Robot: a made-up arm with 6 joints.
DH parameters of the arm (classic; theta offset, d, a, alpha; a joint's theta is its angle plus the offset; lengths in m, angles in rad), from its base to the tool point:
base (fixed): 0.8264 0 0.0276 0
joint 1: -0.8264 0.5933 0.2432 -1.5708
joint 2: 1.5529 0 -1.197 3.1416
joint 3: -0.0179 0 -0.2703 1.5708
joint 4: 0 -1.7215 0.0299 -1.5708
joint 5: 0 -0.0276 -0.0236 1.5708
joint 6: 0.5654 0 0.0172 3.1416
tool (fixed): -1.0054 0.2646 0 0
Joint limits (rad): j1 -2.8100..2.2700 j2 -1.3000..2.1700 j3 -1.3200..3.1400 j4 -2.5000..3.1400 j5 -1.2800..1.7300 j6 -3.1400..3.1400
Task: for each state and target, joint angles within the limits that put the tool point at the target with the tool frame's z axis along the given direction. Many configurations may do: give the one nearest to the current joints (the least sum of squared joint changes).
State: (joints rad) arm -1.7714 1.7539 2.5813 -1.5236 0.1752 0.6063
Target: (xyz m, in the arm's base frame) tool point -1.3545 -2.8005 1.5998 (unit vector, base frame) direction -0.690 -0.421 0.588
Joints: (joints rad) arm -1.9917 1.5753 1.9210 -0.9499 0.5981 0.5765
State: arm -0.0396 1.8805 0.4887 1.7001 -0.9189 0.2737
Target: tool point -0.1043 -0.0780 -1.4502 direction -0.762 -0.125 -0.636
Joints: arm -0.4716 2.1056 -0.3597 1.7999 -0.4889 0.2490
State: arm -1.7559 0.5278 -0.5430 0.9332 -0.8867 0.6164
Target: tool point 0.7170 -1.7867 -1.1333 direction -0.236 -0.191 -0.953
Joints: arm -1.1562 1.4203 -0.0129 1.3960 -0.3020 0.6189
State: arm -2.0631 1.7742 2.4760 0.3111 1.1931 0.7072
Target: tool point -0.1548 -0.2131 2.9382 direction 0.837 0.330 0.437
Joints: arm -2.4679 0.9994 2.8613 0.3618 0.8429 0.7108
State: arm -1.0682 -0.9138 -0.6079 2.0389 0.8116 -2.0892
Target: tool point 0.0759 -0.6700 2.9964 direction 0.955 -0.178 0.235
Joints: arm -1.8413 -0.5530 0.2101 1.3398 1.4686 -2.0648
